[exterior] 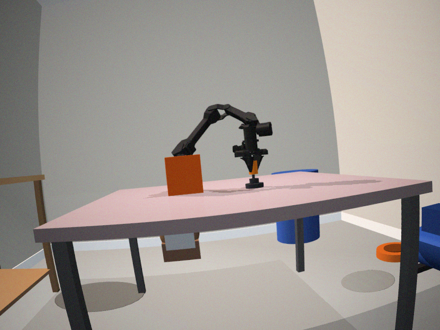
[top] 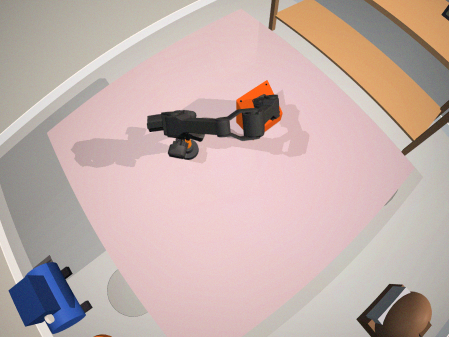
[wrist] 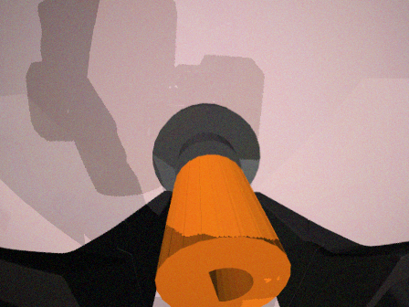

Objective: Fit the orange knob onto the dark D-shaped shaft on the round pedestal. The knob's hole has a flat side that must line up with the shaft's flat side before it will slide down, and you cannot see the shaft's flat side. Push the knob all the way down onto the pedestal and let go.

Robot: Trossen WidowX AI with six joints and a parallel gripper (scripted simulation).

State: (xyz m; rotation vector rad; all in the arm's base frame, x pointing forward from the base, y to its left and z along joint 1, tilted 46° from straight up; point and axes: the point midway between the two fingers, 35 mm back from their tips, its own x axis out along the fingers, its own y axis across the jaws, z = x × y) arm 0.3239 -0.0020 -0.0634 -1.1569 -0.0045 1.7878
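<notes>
Right now my gripper tip is 2 cm below the orange knob. Round my gripper tip: pedestal 4 cm below.
</notes>
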